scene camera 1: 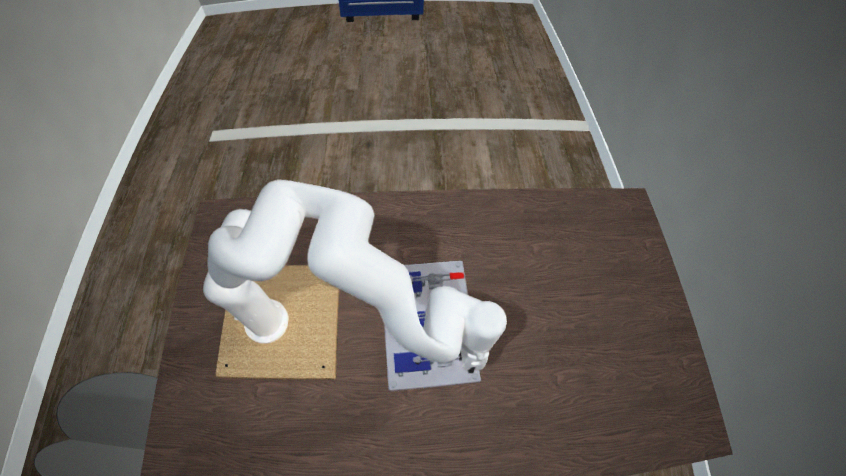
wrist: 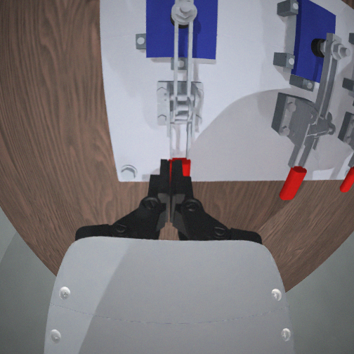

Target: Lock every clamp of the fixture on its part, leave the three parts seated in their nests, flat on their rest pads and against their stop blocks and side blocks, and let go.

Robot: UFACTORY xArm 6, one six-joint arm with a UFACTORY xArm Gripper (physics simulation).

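Where they show: arm's base, origin of its link: (scene camera 1: 266, 321).
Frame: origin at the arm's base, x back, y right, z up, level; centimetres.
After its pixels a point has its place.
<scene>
My gripper (scene camera 1: 472, 369) @[x -54.2, y 2.2, z 3.4 cm] (wrist: 169, 173) is shut and empty, its fingertips over the red handle (wrist: 186, 166) of the nearest clamp (wrist: 180, 107). Whether they touch it is unclear. That clamp's arm reaches over a blue part (scene camera 1: 404, 362) @[x -39.3, y 5.0, z 1.3 cm] (wrist: 205, 40), its spindle above the part. In the wrist view, a second blue part (wrist: 310, 37) is at right, under the arm of a second clamp (wrist: 300, 117) with a red handle (wrist: 293, 184). A third red handle (scene camera 1: 456, 275) @[x -49.8, y -20.0, z 3.8 cm] (wrist: 348, 180) belongs to the far clamp (scene camera 1: 434, 280) @[x -43.9, y -18.0, z 4.4 cm], beside a blue part (scene camera 1: 415, 285) @[x -39.0, y -16.4, z 1.8 cm] partly hidden by the arm.
The light fixture plate (scene camera 1: 437, 380) @[x -48.1, y 8.2, z -0.3 cm] (wrist: 245, 150) lies on the dark wooden table (scene camera 1: 567, 390) @[x -82.7, y 7.0, z -1.8 cm] (wrist: 45, 100). Small grey blocks (wrist: 141, 41) (wrist: 284, 60) stand beside the parts. The robot's base stands on a tan board (scene camera 1: 310, 349) @[x -14.2, y 5.3, z -0.1 cm]. My arm hides the plate's middle in the scene view.
</scene>
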